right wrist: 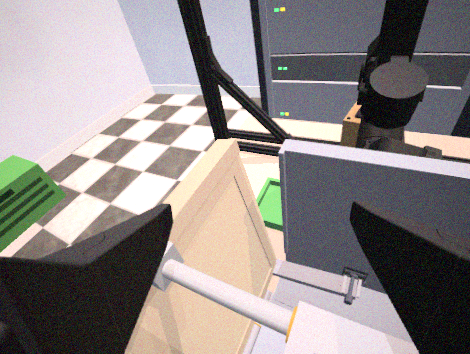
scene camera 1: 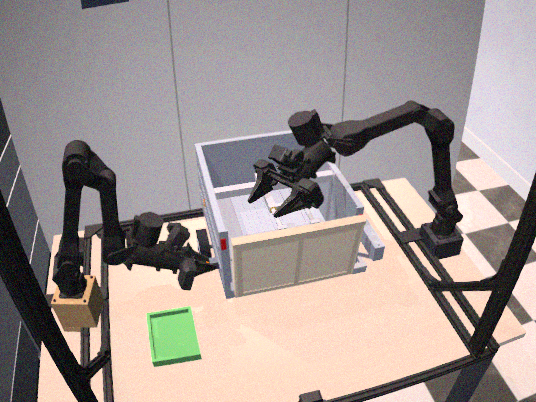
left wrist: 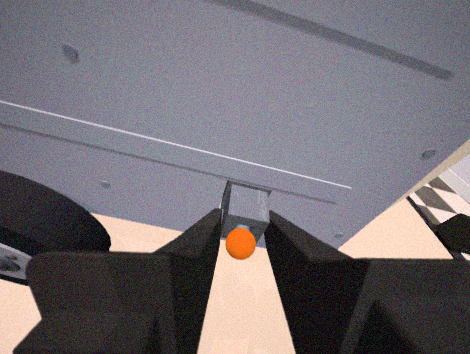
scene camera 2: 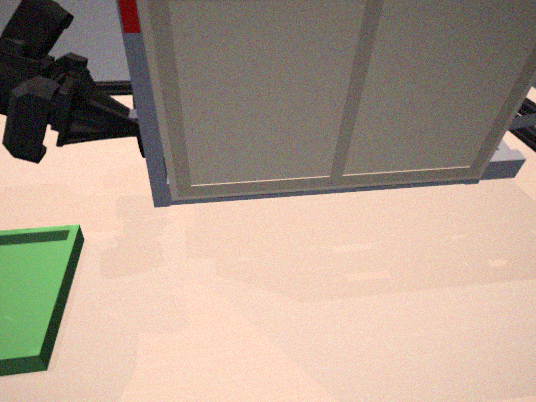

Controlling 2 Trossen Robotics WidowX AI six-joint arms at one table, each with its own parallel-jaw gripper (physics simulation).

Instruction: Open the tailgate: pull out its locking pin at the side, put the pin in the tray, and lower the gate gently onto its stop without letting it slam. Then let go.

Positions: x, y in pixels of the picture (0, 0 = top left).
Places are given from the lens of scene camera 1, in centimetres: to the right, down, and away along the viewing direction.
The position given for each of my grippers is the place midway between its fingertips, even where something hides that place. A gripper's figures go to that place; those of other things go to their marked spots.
my left gripper [scene camera 1: 215, 264]: -13, 16, 117
my right gripper [scene camera 1: 261, 209]: -2, 2, 103
beige tailgate [scene camera 1: 275, 260]: 2, 13, 104
